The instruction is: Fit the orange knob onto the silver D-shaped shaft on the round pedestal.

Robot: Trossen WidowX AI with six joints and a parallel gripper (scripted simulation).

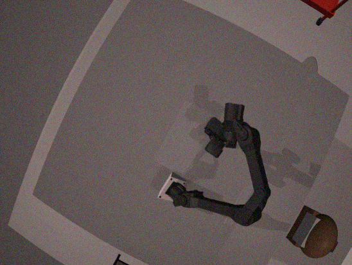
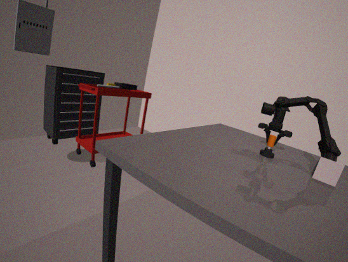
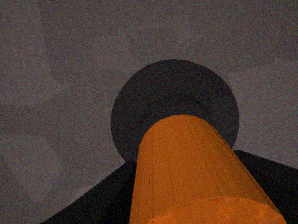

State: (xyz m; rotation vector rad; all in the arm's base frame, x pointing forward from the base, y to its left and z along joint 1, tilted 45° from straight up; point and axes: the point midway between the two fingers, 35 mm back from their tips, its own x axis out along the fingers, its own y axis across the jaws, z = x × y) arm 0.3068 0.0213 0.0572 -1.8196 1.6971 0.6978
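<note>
Now: the orange knob 3 cm above my gripper tip. From my gripper tip the other things lie so: dark round pedestal 4 cm below.
</note>
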